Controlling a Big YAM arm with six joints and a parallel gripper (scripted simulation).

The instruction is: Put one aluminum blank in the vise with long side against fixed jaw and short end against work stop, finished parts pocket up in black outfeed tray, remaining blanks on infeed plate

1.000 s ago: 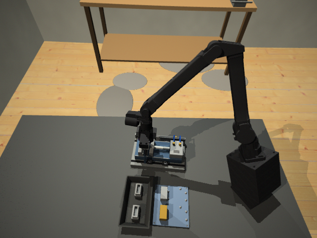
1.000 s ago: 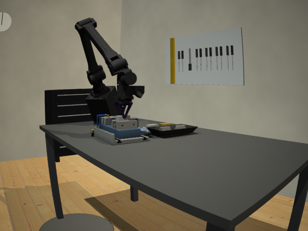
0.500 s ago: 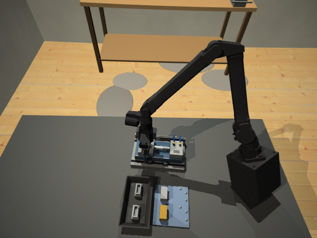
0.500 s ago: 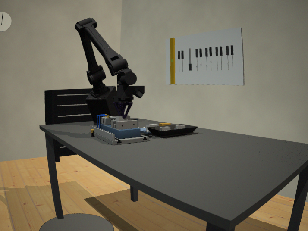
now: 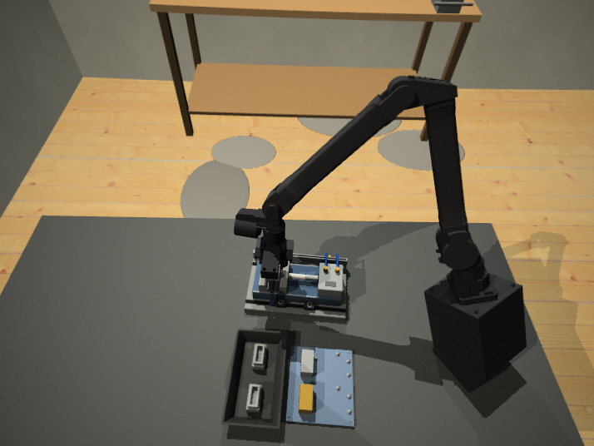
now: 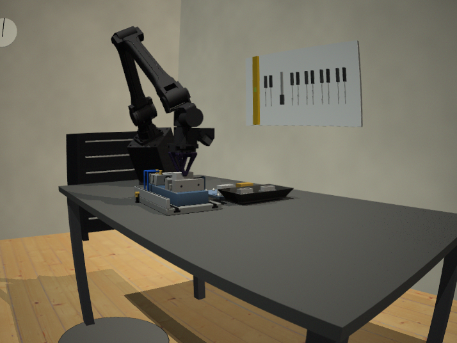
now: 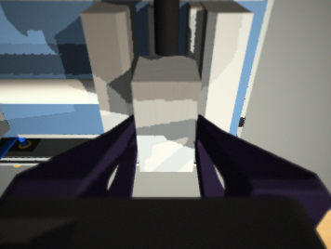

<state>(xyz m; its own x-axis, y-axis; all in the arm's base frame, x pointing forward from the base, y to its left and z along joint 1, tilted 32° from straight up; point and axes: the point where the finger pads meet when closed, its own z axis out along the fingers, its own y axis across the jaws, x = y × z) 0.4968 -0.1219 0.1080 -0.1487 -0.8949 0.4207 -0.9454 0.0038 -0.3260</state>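
The gray aluminum blank lies 2 cm below my hand. Round my hand: moving jaw: 3 cm behind, 1 cm to the left, 4 cm below; fixed jaw: 3 cm ahead, 4 cm below; work stop rod: 1 cm ahead, 5 cm to the left, 2 cm below.
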